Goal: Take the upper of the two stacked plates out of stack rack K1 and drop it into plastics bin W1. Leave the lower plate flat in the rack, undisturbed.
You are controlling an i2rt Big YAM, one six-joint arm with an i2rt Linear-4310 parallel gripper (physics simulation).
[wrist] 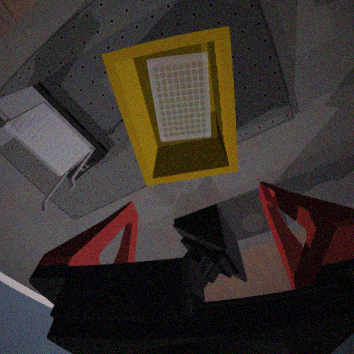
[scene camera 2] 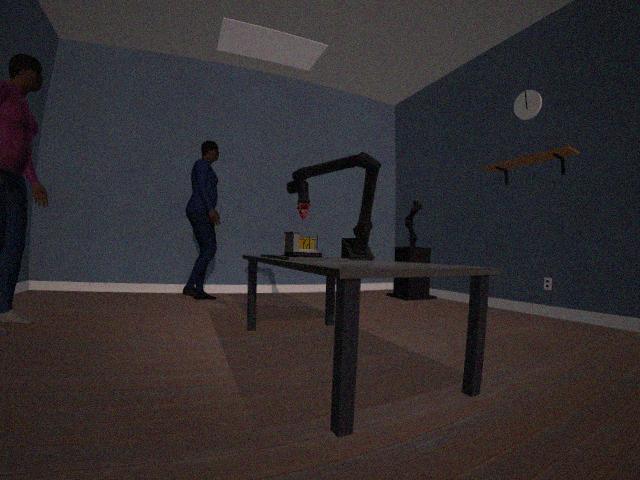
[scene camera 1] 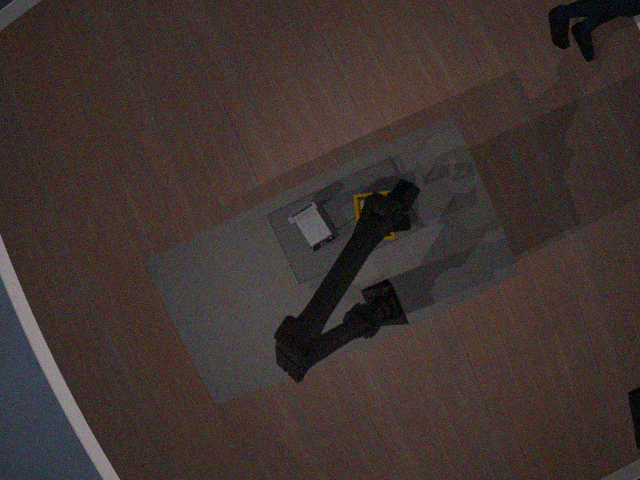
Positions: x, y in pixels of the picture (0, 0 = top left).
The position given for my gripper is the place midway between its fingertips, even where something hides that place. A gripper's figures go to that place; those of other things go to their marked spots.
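Labels:
A gridded plate (wrist: 179, 84) is there, 310 mm from the lens. My gripper (wrist: 195, 198) is 150 mm from the lens.

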